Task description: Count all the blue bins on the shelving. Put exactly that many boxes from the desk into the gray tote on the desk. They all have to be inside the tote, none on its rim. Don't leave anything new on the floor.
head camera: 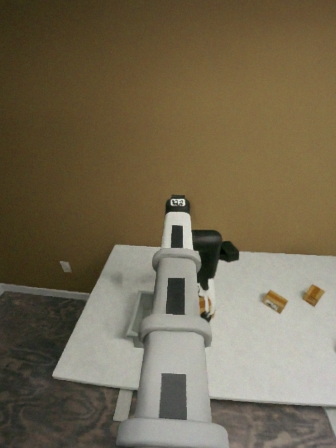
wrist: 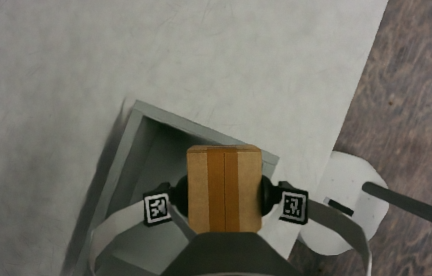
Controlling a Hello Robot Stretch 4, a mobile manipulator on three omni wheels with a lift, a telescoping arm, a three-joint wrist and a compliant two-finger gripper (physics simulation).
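Frame: origin at the robot's base, x ahead, y left, z up, level; metres.
Seen in the pictures: hand, its tool point: (head camera: 200, 308) (wrist: 224, 192).
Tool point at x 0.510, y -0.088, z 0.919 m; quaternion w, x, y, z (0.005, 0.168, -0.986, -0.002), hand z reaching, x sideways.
Pixels of each thing's top centre, then the offset from my tool point to it. Level surfaces: height alone.
- brown cardboard box, centre of its top: (wrist: 224, 205) (head camera: 199, 305) 0.002 m back, 0.005 m left, 0.021 m up
- gray tote, centre of its top: (wrist: 166, 233) (head camera: 170, 314) 0.044 m ahead, 0.103 m left, 0.107 m down
- white desk, height of its surface: 0.227 m down
- dark floor, height of its surface: 0.947 m down
My gripper (head camera: 206, 307) (wrist: 224, 194) is shut on a brown cardboard box (head camera: 202, 305) (wrist: 224, 175), with a fingertip pressed on each side. The gray tote (head camera: 134, 316) (wrist: 175, 122) stands on the desk under the box and gripper. In the wrist view the box overlaps the tote's inside and part of its rim near one corner; its height above the tote is hard to tell. The arm hides much of the tote in the head view. Two more boxes, one (head camera: 275, 301) nearer the tote and another (head camera: 313, 295) farther right, lie on the desk. The blue bins do not show.
The white desk (head camera: 250, 360) (wrist: 260, 60) stands near the brown wall (head camera: 260, 125). Its edge and the dark floor (head camera: 30, 345) (wrist: 395, 115) lie beyond the tote. A white rounded part (wrist: 350, 180) shows below the desk edge in the wrist view. Something dark is cut off at the head view's right edge.
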